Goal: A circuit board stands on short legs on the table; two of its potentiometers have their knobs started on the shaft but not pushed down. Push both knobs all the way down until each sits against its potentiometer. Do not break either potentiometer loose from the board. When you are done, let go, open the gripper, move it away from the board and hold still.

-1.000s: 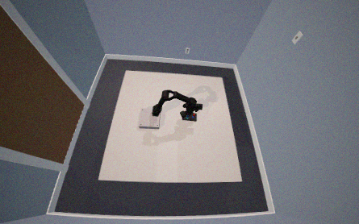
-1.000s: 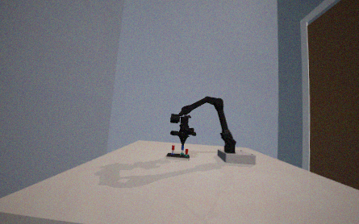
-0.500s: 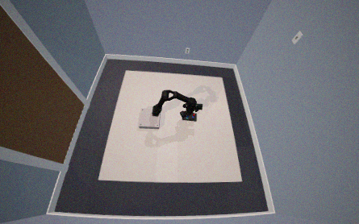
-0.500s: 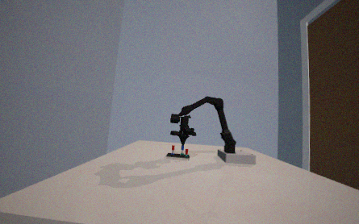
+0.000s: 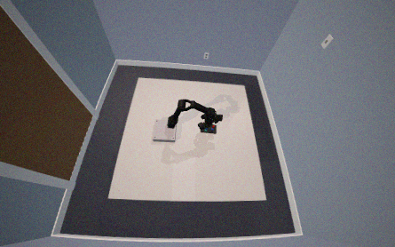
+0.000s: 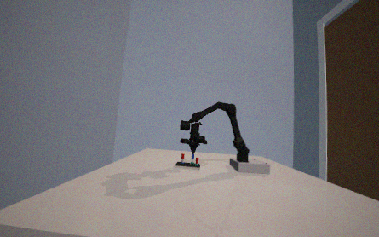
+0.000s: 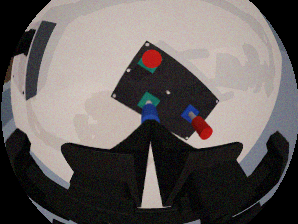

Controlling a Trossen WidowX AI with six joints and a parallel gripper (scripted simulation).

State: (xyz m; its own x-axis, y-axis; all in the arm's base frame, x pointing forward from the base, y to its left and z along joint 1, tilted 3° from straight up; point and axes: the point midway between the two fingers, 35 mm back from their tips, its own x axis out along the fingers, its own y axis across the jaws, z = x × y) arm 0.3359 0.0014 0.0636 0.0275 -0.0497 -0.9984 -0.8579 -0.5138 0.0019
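Right now my gripper tip is 2 cm above the blue knob. Also, from my gripper tip: red knob: 3 cm behind, 5 cm to the left, 3 cm below.
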